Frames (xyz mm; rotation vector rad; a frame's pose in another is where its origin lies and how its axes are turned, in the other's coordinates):
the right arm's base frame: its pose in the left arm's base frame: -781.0 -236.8 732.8 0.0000 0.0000 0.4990
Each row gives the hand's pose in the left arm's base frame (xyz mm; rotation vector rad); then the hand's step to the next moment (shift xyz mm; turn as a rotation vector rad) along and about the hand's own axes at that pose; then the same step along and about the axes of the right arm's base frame.
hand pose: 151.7 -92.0 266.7 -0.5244 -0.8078 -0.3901
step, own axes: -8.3 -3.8 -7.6 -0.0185 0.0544 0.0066
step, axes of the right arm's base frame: -5.5 -4.2 -9.6 0.0350 0.0379 -0.0262
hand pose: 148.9 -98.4 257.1 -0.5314 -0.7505 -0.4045
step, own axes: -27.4 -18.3 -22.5 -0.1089 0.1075 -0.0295
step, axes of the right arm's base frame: -25.1 -13.0 -28.1 0.0402 0.0752 -0.1305
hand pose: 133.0 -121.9 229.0 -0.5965 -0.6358 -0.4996
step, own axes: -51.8 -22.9 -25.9 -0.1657 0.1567 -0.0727
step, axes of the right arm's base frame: -44.6 0.9 -43.5 0.0564 0.0909 -0.2142
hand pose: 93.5 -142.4 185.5 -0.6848 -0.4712 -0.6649
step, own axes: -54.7 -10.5 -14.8 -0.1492 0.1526 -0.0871
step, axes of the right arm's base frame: -35.1 25.1 -38.2 0.0571 0.0687 -0.2125
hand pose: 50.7 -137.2 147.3 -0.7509 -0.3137 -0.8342
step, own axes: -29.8 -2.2 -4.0 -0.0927 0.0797 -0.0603
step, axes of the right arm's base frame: -12.4 21.2 -17.5 0.0199 0.0386 -0.1292
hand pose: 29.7 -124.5 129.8 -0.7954 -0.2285 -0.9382
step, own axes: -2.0 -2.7 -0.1 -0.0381 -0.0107 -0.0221
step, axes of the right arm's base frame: -2.8 1.8 0.3 -0.0278 0.0209 -0.0291
